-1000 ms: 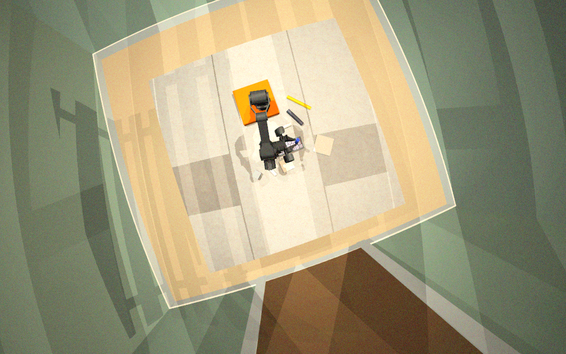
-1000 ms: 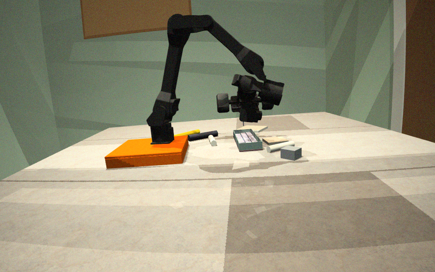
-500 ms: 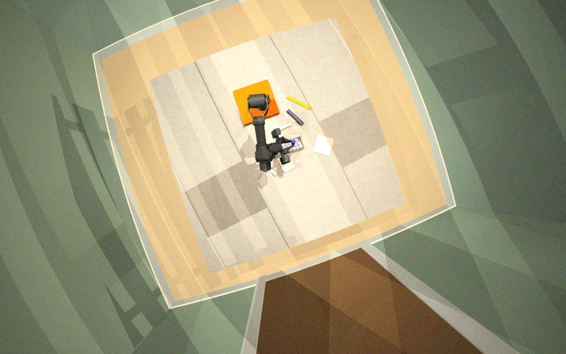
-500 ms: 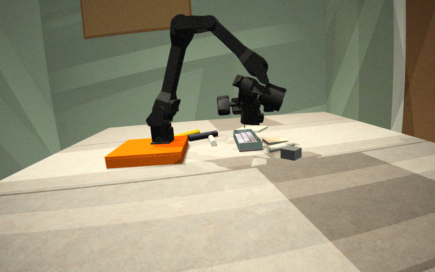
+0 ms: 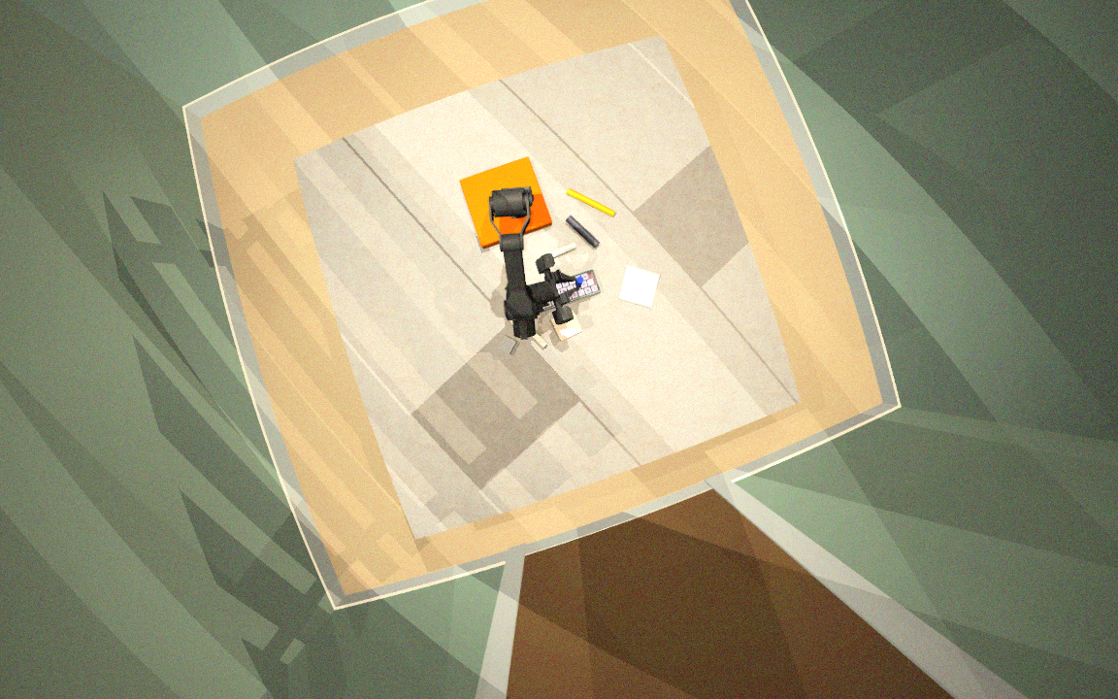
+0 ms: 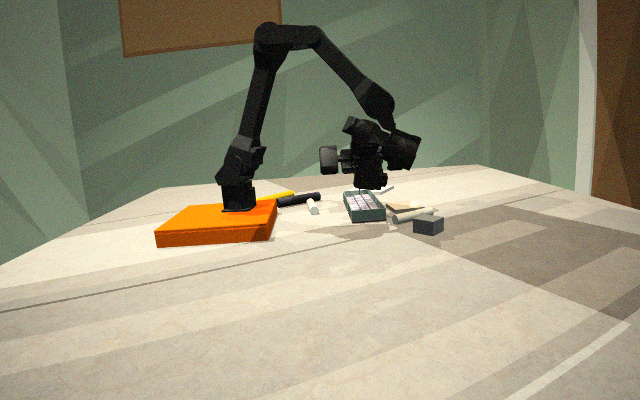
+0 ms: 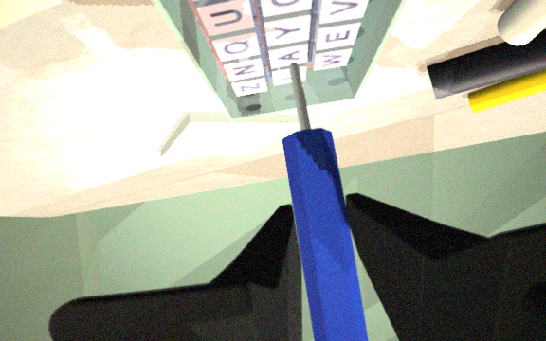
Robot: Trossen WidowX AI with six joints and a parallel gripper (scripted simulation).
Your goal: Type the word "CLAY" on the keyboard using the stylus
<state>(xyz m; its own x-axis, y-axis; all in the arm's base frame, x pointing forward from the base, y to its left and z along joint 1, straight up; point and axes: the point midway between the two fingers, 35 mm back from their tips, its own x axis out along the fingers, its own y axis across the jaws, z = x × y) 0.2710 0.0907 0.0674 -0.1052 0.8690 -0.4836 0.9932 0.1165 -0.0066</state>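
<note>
My gripper tip is 100 mm short of the tan card, 50 mm to the left of it and 80 mm above it. Round my gripper tip: dark cylinder: 160 mm behind, 50 mm to the left, 70 mm below; yellow marker: 250 mm behind, 90 mm to the left, 80 mm below; blue stylus: 10 mm below.
</note>
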